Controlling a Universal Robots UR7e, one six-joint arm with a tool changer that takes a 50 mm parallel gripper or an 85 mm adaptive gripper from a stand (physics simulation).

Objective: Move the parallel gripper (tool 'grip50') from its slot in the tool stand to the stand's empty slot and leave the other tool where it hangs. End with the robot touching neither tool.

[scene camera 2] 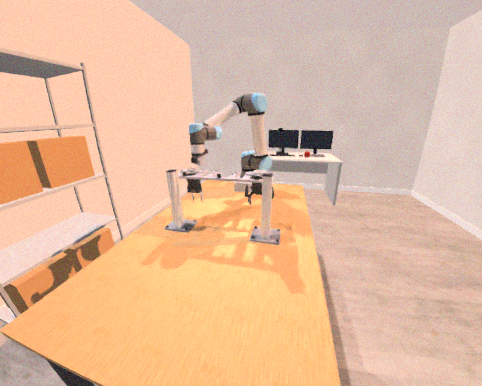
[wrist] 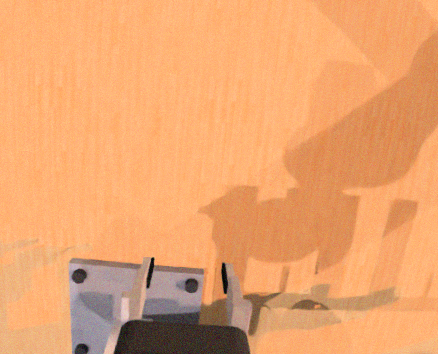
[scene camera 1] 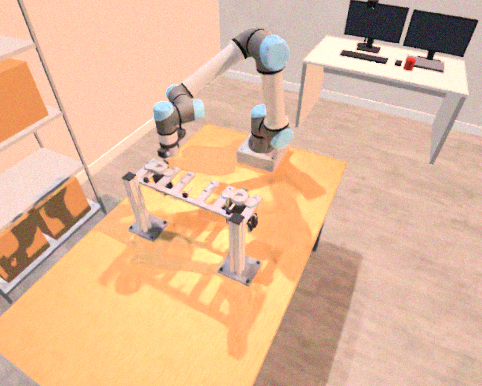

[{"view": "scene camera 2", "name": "tool stand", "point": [264, 234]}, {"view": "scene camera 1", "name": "adaptive gripper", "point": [240, 197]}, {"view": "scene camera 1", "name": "tool stand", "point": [237, 266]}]
